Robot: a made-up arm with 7 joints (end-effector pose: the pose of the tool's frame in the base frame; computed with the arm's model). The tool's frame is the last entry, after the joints.
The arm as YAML. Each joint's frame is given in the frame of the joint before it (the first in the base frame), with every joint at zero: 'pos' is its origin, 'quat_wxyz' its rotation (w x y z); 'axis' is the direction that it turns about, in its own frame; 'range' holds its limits. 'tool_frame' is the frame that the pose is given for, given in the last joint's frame.
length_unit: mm
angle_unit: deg
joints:
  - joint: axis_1
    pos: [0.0, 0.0, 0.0]
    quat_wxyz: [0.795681, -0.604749, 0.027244, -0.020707]
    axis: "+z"
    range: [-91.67, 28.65]
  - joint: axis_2
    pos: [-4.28, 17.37, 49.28]
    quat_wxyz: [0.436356, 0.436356, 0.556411, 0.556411]
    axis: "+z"
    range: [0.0, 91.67]
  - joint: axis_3
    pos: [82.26, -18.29, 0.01]
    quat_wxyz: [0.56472, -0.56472, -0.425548, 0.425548]
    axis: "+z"
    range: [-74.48, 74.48]
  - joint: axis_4
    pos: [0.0, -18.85, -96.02]
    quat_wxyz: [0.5, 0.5, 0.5, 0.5]
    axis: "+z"
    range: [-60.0, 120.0]
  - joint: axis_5
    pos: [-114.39, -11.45, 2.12]
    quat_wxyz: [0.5, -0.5, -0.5, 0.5]
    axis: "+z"
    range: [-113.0, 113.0]
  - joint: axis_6
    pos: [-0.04, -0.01, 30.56]
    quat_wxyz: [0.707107, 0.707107, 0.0, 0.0]
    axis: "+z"
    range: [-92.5, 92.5]
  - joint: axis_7
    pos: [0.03, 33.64, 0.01]
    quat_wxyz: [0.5, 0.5, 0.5, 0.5]
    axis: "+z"
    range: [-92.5, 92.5]
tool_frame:
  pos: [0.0, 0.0, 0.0]
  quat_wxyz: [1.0, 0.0, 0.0, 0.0]
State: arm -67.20 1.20 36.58 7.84 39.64 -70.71 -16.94
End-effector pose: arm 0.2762 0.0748 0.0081 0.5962 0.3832 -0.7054 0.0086
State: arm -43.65 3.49 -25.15 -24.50 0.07 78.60 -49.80
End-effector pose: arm 0.2127 -0.0478 -0.0724 0.7407 0.0913 0.2762 -0.6056
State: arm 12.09 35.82 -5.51 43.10 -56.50 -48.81 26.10
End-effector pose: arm 0.0150 0.2418 -0.2671 0.8546 0.0511 0.0875 0.5093
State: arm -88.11 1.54 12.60 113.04 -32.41 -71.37 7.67
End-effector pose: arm 0.3183 -0.0035 -0.1281 0.9404 -0.2010 -0.2020 0.1854
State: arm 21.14 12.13 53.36 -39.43 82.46 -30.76 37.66
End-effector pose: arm 0.0401 0.1981 -0.0960 0.3921 0.8640 -0.2393 0.2061
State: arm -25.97 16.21 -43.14 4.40 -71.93 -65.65 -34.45
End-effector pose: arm 0.1886 -0.0070 -0.1846 0.7643 -0.4037 -0.3974 -0.3081
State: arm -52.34 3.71 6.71 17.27 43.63 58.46 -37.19
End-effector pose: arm 0.3028 0.0498 -0.1102 0.8962 0.2085 0.3784 -0.1004
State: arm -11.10 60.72 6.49 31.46 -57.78 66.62 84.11
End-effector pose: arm 0.1472 0.2921 -0.1576 0.4110 0.3384 0.5460 0.6468
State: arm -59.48 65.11 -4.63 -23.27 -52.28 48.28 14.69
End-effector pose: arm 0.2279 0.1060 0.0702 0.9678 0.2276 -0.0829 -0.0684
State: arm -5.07 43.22 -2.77 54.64 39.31 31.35 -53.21
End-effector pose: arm 0.0658 0.2897 -0.2539 0.4574 0.2358 0.8494 -0.1173
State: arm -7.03 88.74 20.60 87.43 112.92 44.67 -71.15
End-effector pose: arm 0.0308 0.4013 0.0200 0.1253 -0.2178 -0.8996 -0.3573
